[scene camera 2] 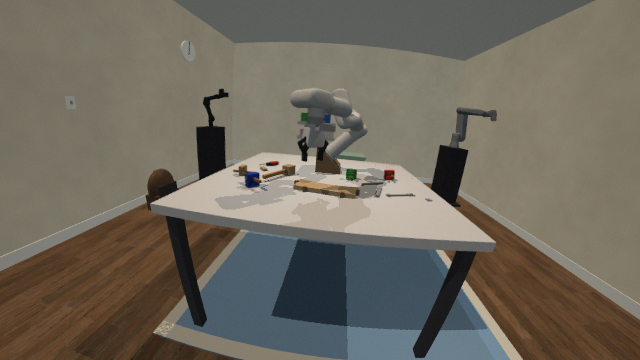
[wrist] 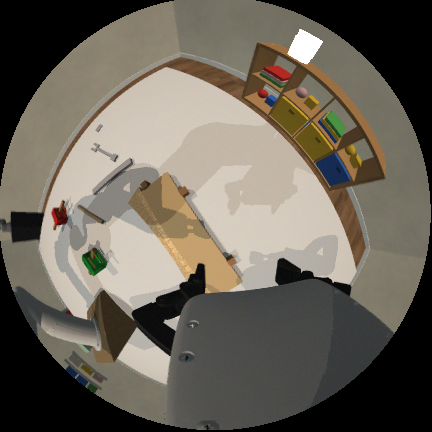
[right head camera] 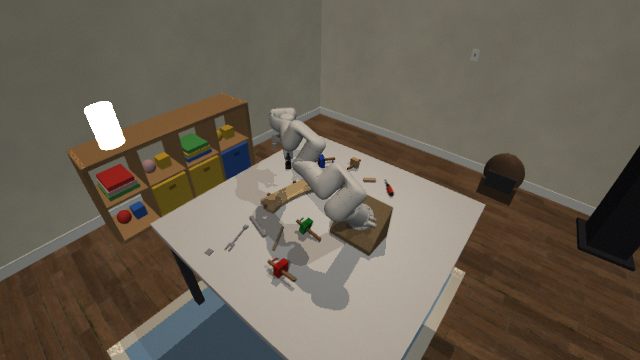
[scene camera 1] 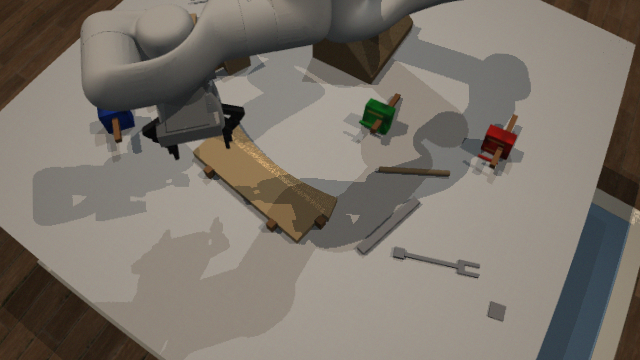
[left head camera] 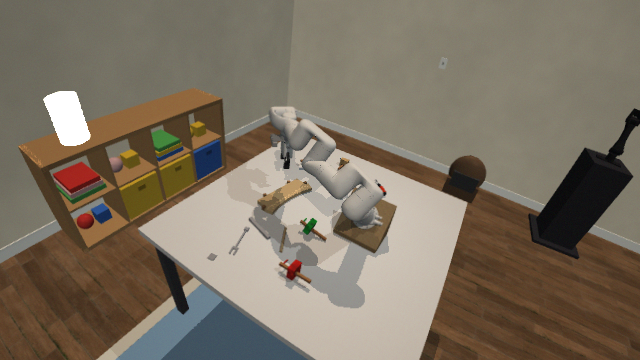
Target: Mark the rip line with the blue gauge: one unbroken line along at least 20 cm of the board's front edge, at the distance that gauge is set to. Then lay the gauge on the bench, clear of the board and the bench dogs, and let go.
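Frame: origin at the arm's base, x back, y left, z down, level; centimetres.
Seen in the pictures: gripper, fingertip midpoint: (scene camera 2: pixel 312 160) (wrist: pixel 242 273) (right head camera: pixel 288 164) (scene camera 1: pixel 202 147) (left head camera: pixel 284 163); arm's base at its link origin: (scene camera 2: pixel 329 153) (wrist: pixel 95 333) (right head camera: pixel 360 217).
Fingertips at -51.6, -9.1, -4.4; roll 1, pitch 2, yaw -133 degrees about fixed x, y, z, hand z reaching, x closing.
Offsets run from my fingertips to a thing's top centre, as dx, dy, dz. Level surfaces: height alone.
The blue gauge @[+2.9, -29.4, +8.8] (right head camera: pixel 321 161) (scene camera 1: pixel 116 120) (scene camera 2: pixel 252 180) stands on the bench @[dz +15.4] (scene camera 1: pixel 390 315), apart from the board, at the far left in scene camera 1; the arm partly covers it there. The board @[+6.2, +7.4, +13.4] (left head camera: pixel 285 195) (right head camera: pixel 286 196) (scene camera 1: pixel 250 175) (scene camera 2: pixel 326 188) (wrist: pixel 195 237) lies flat, with one curved edge and one straight edge. Brown bench dogs @[-2.5, +14.6, +12.9] (scene camera 1: pixel 271 224) (wrist: pixel 184 191) touch its edges. My gripper (scene camera 1: pixel 202 151) (scene camera 2: pixel 312 158) (wrist: pixel 242 273) is open and empty, pointing down, raised above the bench by the board's end nearer the blue gauge. It hides part of that end in the wrist view.
The green gauge @[+32.0, +22.8, +8.9] (scene camera 1: pixel 378 116) (wrist: pixel 94 261) and red gauge @[+37.5, +48.9, +8.9] (scene camera 1: pixel 499 142) (wrist: pixel 59 216) stand beyond the curved edge. A wooden stick @[+22.4, +34.9, +14.2] (scene camera 1: pixel 414 171), grey bar @[+8.8, +35.0, +14.3] (scene camera 1: pixel 389 226) and forked tool @[+6.1, +46.3, +14.5] (scene camera 1: pixel 432 260) lie past the board's other end. A mallet @[+21.8, -19.6, +10.0] (scene camera 2: pixel 288 170) and screwdriver @[+48.1, -32.6, +12.7] (right head camera: pixel 390 190) lie farther back.
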